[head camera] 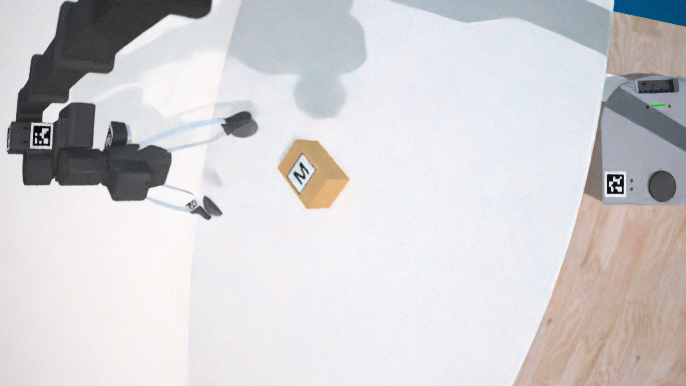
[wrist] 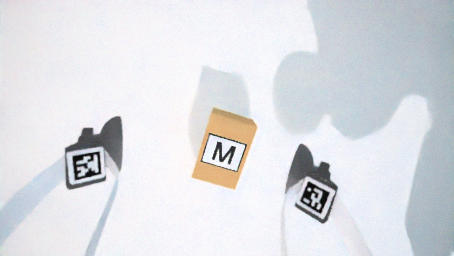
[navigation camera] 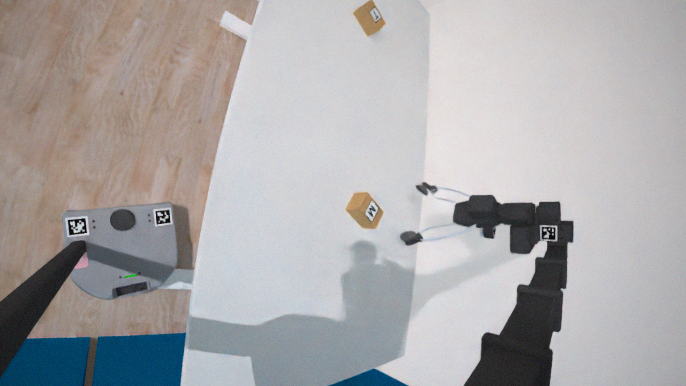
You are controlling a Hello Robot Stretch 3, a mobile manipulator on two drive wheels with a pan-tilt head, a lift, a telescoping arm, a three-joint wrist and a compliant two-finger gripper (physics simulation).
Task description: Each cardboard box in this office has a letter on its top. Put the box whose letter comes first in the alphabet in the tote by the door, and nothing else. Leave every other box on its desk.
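Frame: origin at the robot's base, x ahead, y left, z up, level; metres.
Seen in the pictures: gripper, fingertip midpoint: [head camera: 236,168] [wrist: 209,148] [navigation camera: 409,212]; robot's base at its link origin: [head camera: 660,185] [navigation camera: 122,218].
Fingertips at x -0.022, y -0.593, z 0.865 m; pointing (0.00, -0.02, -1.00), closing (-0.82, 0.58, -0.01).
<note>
Offsets run from my fingertips to a thing's middle. Level surfaces: height alone.
A cardboard box with the letter M {dx +0.007, dy +0.038, dz -0.120 m} [head camera: 312,175] [navigation camera: 365,210] [wrist: 225,150] rests on the white desk {dz -0.145 m} [head camera: 400,280] [navigation camera: 300,125]. A second cardboard box {dx +0.623, dy -0.061, dz -0.120 m} [navigation camera: 370,19] sits at the top of the navigation view on the same desk; its letter looks like a T but is small. My gripper [head camera: 224,164] [navigation camera: 419,213] [wrist: 209,148] is open and empty. It is on the wall side of the M box in the head and navigation views, apart from it. In the wrist view the M box appears between the spread fingertips. The tote does not show.
My base [head camera: 642,150] [navigation camera: 125,240] stands on the wood floor {dz -0.865 m} [head camera: 615,300] [navigation camera: 125,100] beside the desk's long edge. My dark arm [head camera: 90,35] [navigation camera: 530,310] reaches along the pale wall [navigation camera: 625,125]. A blue surface [head camera: 655,11] [navigation camera: 140,357] lies past the base.
</note>
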